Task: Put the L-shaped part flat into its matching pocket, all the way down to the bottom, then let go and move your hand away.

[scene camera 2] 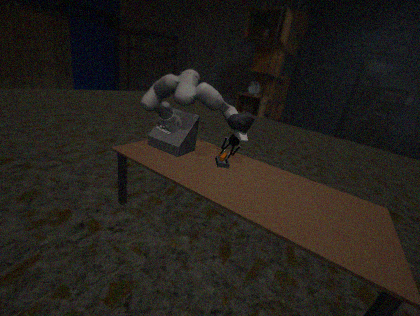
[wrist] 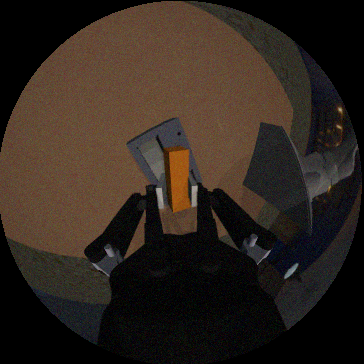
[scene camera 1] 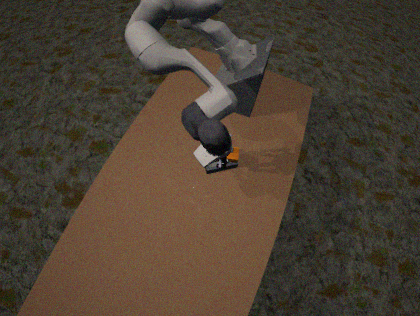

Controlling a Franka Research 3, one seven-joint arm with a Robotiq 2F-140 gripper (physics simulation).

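The orange L-shaped part (scene camera 1: 233,153) (scene camera 2: 224,156) (wrist: 179,177) is between the fingers of my gripper (scene camera 1: 221,161) (wrist: 175,179), which is shut on it. In the wrist view one long orange face shows, turned at an angle to the tray. The dark grey tray with the pocket (scene camera 1: 222,169) (scene camera 2: 223,165) (wrist: 170,128) lies on the table under the part. Its light pocket floor shows left of the part in the wrist view. The part is over or at the tray; its lower side and any contact with the pocket are hidden.
The brown table (scene camera 1: 165,225) (scene camera 2: 300,200) (wrist: 90,125) carries the tray. The grey wedge-shaped robot base (scene camera 1: 247,90) (scene camera 2: 172,142) (wrist: 275,165) stands on it near one end. A wooden shelf unit stands in the background of scene camera 2.
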